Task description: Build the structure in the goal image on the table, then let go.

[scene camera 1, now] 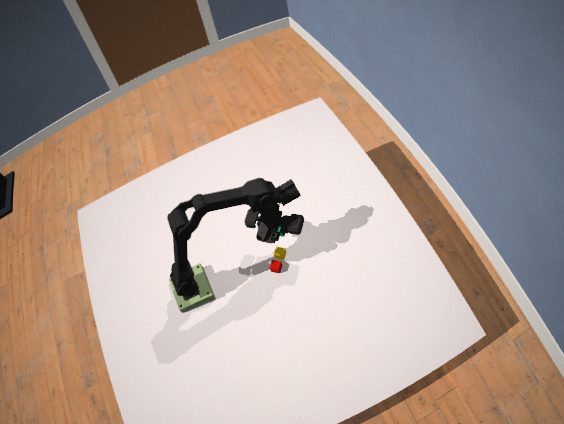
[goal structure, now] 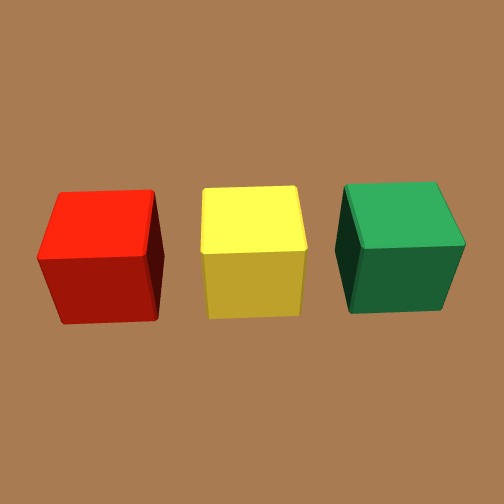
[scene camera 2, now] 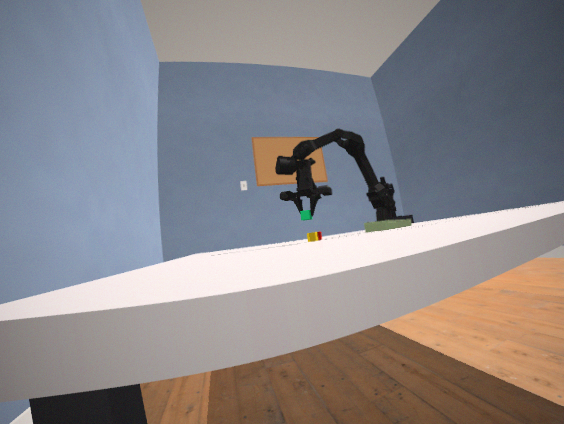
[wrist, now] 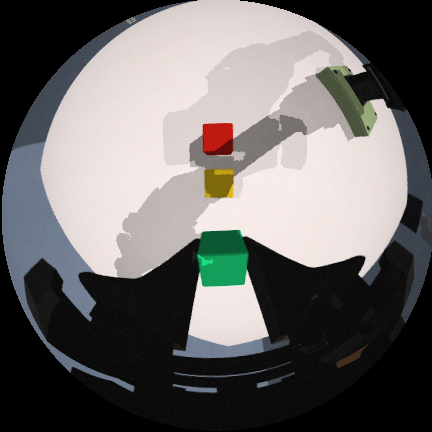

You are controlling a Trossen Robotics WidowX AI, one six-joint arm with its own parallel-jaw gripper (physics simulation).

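Frame: origin at the arm's base, x ahead, y right, z down, level; centimetres.
Where they show: gripper, fingertip midpoint: (scene camera 2: 307, 216) (wrist: 220, 242); arm's base, link origin: (scene camera 1: 189, 289) (scene camera 2: 385, 221).
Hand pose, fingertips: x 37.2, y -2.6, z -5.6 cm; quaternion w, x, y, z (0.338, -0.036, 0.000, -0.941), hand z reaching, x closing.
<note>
Things, the pixels of their centre, and the offset from my fingertips. Level surfaces: height alone.
- green cube, body centre: (wrist: 221, 257) (scene camera 2: 306, 215) dx +0.7, dy -0.9, dz -0.5 cm
- yellow cube, body centre: (wrist: 218, 181) (scene camera 1: 280, 253) (scene camera 2: 312, 236) dx -2.3, dy +3.2, dz +7.5 cm
- red cube, body centre: (wrist: 217, 139) (scene camera 1: 276, 266) (scene camera 2: 316, 236) dx -5.7, dy +7.2, dz +7.5 cm
- white table, surface height: dz +9.1 cm
A green cube (scene camera 1: 281, 231) (scene camera 2: 306, 215) (wrist: 223, 260) is held between the fingertips of my gripper (scene camera 2: 307, 214) (wrist: 220, 242), which is shut on it and hangs above the table. A yellow cube (scene camera 1: 280, 252) (scene camera 2: 313, 237) (wrist: 219, 183) and a red cube (scene camera 1: 276, 266) (scene camera 2: 320, 236) (wrist: 218, 138) rest on the white table (scene camera 1: 350, 300) (scene camera 2: 225, 275) (wrist: 115, 100). In the wrist view they lie in a line ahead of the green cube, the yellow one nearer, with a small gap between the two. In scene camera 2 the yellow cube partly hides the red one.
The arm's green base plate (scene camera 1: 202, 285) (scene camera 2: 388, 226) (wrist: 345, 100) stands on the table, to the left of the cubes in scene camera 1. Shadows of the arm fall across the table around the cubes.
</note>
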